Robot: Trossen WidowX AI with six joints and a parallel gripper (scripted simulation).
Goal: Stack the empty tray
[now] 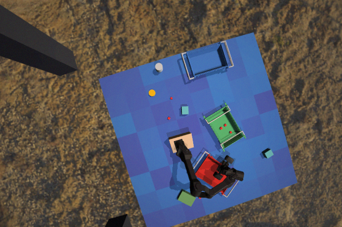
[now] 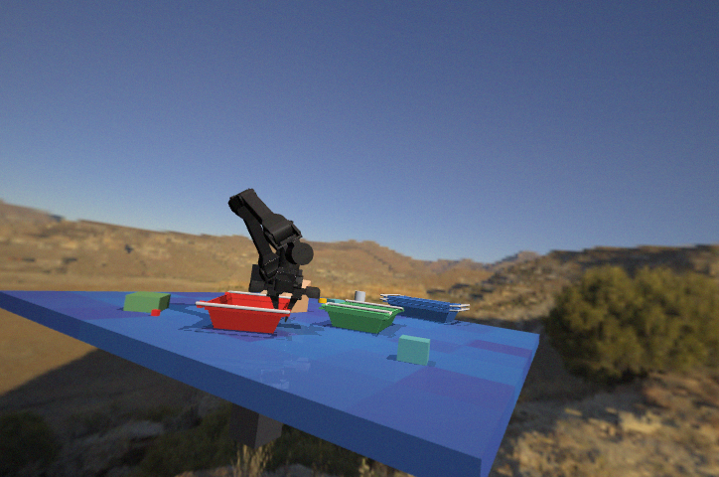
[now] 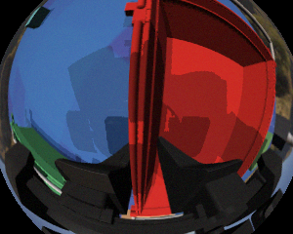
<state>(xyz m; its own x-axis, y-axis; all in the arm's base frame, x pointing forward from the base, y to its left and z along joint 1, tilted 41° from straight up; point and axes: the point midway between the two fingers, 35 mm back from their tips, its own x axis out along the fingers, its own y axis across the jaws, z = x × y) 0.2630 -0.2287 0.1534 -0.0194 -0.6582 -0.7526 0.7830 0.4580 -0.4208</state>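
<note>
My gripper tip is 6 cm past the red tray, 5 cm to the left of it and 3 cm below it. Round my gripper tip: small red block: 27 cm to the left, 9 cm ahead; small red cube: 23 cm behind, 21 cm to the right; green block: 33 cm behind, 17 cm to the right, 1 cm above.
</note>
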